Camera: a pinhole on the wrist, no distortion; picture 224 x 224 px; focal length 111.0 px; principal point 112.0 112.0 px. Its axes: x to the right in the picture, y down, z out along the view. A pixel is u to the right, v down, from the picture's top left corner.
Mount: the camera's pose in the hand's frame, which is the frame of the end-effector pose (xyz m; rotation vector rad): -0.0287 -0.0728 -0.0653 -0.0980 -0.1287 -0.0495
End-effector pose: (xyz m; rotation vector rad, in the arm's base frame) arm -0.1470 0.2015 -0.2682 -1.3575 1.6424 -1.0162
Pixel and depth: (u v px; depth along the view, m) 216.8 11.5 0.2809
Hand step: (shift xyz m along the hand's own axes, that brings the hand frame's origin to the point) 0.1846 -0.3087 0.2705
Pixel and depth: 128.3 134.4 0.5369
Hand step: -0.0121 0.0856 0.4647
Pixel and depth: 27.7 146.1 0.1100
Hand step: -0.1234 -0.0245 0.0292
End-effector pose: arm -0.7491 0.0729 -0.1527 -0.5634 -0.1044 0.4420
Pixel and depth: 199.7 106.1 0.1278
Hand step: 0.0549 -0.0710 0.0747
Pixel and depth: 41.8 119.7 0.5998
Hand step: -0.4775 0.0453 0.4732
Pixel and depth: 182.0 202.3 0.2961
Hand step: 0.1324 0.1884 0.2286
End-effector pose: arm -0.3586 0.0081 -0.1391 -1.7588 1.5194 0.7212
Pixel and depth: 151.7 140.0 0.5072
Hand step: 0.0944 0.0977 0.4469
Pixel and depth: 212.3 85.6 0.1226
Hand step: 0.0640 -0.0942 0.0729
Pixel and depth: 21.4 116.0 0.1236
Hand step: -0.1439 -0.0516 0.0431
